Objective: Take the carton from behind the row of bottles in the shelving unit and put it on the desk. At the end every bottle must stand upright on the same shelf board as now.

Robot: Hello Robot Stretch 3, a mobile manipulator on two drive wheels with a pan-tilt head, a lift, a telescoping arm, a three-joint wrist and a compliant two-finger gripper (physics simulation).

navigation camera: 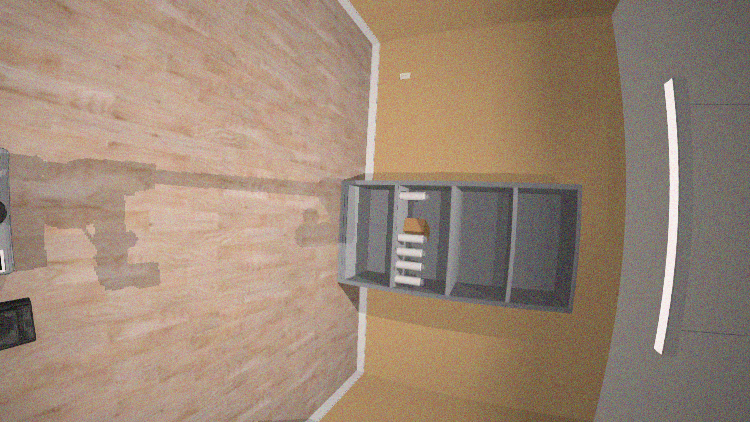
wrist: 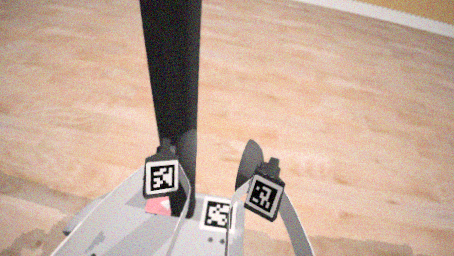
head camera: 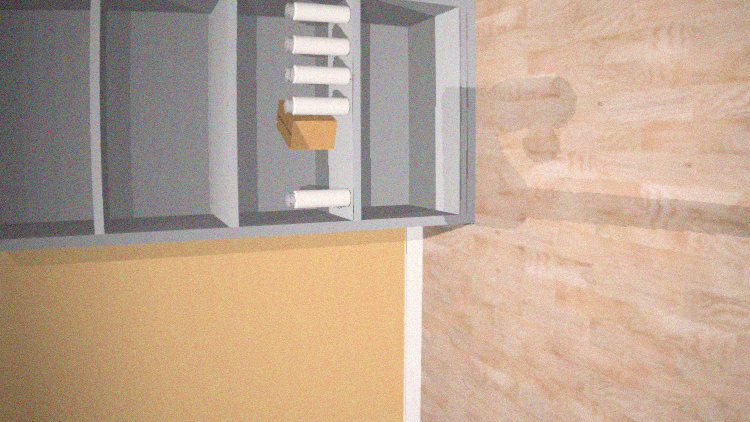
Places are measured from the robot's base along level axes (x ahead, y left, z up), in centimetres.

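Pixels of known places: gripper, between the fingertips: (wrist: 220,152).
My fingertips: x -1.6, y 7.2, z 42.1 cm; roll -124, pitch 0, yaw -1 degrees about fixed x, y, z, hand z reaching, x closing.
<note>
Behind a point stands the place of what it marks.
The orange-brown carton (head camera: 313,132) @(x 222.5, y -18.9, z 62.7 cm) (navigation camera: 415,226) @(x 222.5, y -19.1, z 64.0 cm) stands in the grey shelving unit (head camera: 97,131) @(x 204.1, y -18.6, z 142.5 cm) (navigation camera: 512,241) @(x 203.8, y -23.6, z 142.7 cm), behind the bottle row. It shows through the wide gap between an end bottle (head camera: 322,198) @(x 207.2, y 6.4, z 64.7 cm) (navigation camera: 412,195) @(x 207.2, y 7.0, z 64.9 cm) and the neighbouring bottle (head camera: 320,106) @(x 206.0, y -27.0, z 64.9 cm) (navigation camera: 410,238) @(x 206.0, y -27.2, z 64.7 cm), which covers part of it. Several white bottles stand upright on one shelf board (head camera: 357,157) @(x 204.7, y -8.2, z 51.5 cm), in the second compartment from the bottom. The head and navigation pictures are turned sideways. My gripper (wrist: 220,152) @(x -1.6, y 7.2, z 42.1 cm) is open in the wrist view, over the floor, away from the shelving unit. The desk does not show in these views.
The black mast (wrist: 172,75) @(x -6.4, y 11.6, z 45.5 cm) rises beside the left finger in the wrist view. A dark box-like object (navigation camera: 16,323) stands on the wooden floor (head camera: 603,314) @(x 132.9, y 43.0, z 0.1 cm) (navigation camera: 209,341) @(x 72.4, y -71.5, z 0.0 cm) near the left edge of the navigation view. The orange wall (head camera: 209,325) @(x 255.9, y 61.0, z 102.7 cm) (navigation camera: 498,104) @(x 257.9, y 95.0, z 133.1 cm) is behind the shelving unit.
</note>
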